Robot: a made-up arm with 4 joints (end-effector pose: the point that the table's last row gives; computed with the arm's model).
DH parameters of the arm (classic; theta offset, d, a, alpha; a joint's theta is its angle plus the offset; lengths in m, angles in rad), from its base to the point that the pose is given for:
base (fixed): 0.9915 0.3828 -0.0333 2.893
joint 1: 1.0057 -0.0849 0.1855 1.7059
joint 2: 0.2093 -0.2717 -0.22 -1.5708
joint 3: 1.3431 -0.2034 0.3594 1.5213
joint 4: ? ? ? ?
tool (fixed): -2.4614 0.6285 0 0
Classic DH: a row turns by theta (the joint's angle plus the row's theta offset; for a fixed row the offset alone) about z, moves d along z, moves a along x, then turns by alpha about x.
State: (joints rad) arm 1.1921 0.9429 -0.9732 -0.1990
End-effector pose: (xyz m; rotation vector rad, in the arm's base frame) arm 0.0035 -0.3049 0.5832 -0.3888 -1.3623 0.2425
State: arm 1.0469 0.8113 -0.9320 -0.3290
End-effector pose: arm 0.0261 -0.2752 0.5649 -0.5659 -1.3936 0.5019
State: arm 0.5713 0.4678 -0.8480 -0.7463
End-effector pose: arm 0.1113 -0.2351 0.4822 -1.0256 -1.6046 1.2821
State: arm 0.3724 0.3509 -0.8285 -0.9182
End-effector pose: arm 0.1641 -0.2289 0.4530 -1.1843 -1.7452 1.5657
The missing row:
joint 4: 1.0925 0.8725 -0.1194 -2.7633
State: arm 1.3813 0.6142 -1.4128 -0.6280
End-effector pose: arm -0.0255 -0.1482 0.5810 -1.0898 -1.7879 0.5915
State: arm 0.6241 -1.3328 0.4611 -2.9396
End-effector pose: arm -0.5371 -0.7943 0.3195 2.2394 -2.0748 -0.5223
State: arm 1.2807 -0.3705 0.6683 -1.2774
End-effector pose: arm -0.5725 -0.3161 0.2265 -1.9446 0.7161 0.0733
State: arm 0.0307 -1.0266 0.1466 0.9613
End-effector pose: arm -0.1645 -0.4710 0.7895 -0.3699 -2.3226 -0.2331
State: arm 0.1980 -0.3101 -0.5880 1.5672
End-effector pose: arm 0.1651 -0.3823 1.0002 0.4427 -1.4212 0.1494
